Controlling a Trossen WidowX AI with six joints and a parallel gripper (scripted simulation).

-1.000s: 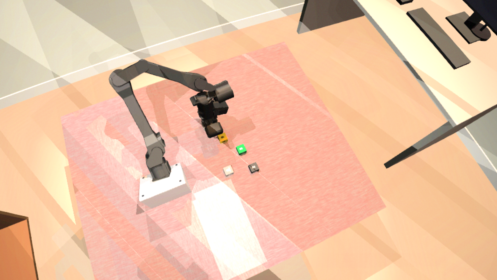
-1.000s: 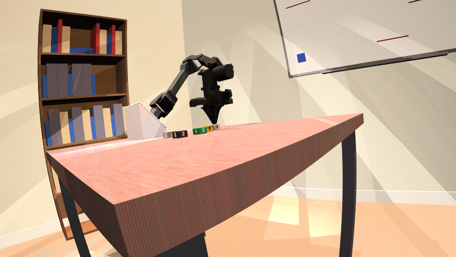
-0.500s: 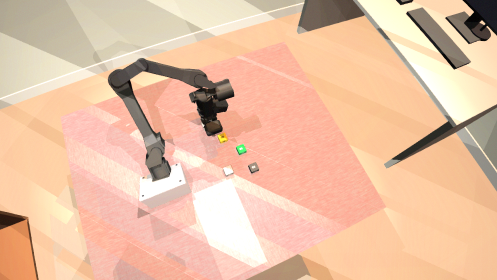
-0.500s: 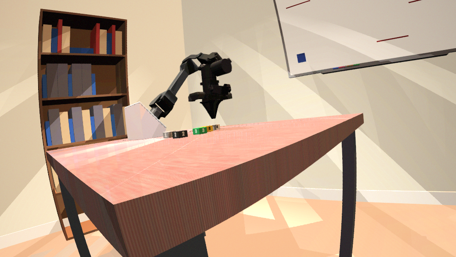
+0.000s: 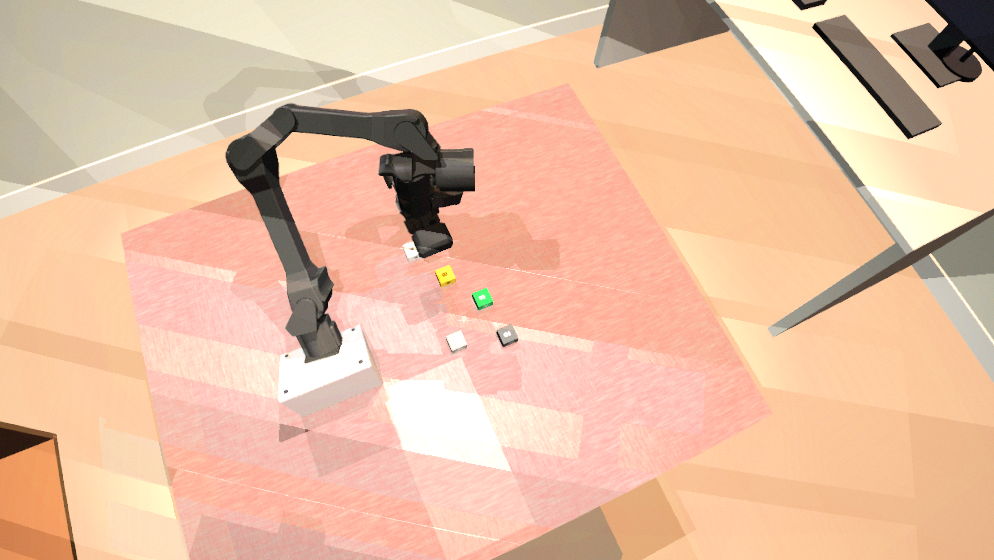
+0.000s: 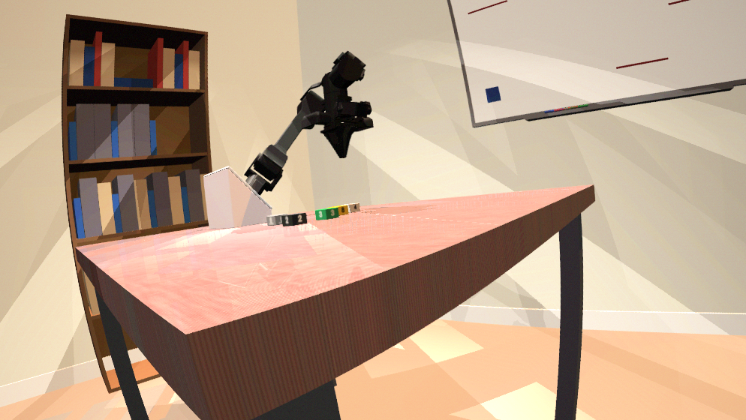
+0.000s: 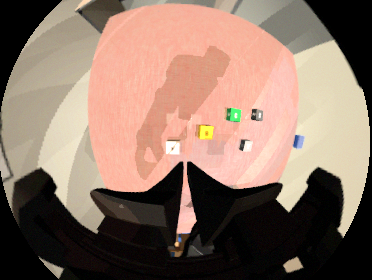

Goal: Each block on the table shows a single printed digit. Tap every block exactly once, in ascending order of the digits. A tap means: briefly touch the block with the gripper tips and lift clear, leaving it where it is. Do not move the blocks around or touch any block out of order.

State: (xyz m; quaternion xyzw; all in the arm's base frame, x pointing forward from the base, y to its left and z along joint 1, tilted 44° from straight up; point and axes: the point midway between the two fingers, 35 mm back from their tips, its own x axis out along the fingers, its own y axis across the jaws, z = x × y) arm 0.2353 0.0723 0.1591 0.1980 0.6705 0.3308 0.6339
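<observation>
Now: gripper tip 12 cm above the yellow block, 5 cm to the left of it and 3 cm short of it. The rest, counted from my gripper tip: green block (12 cm to the right, 12 cm below, 9 cm ahead); then black block (21 cm to the right, 12 cm below, 12 cm ahead); then white block (12 cm below, 2 cm to the left, 2 cm behind).
</observation>
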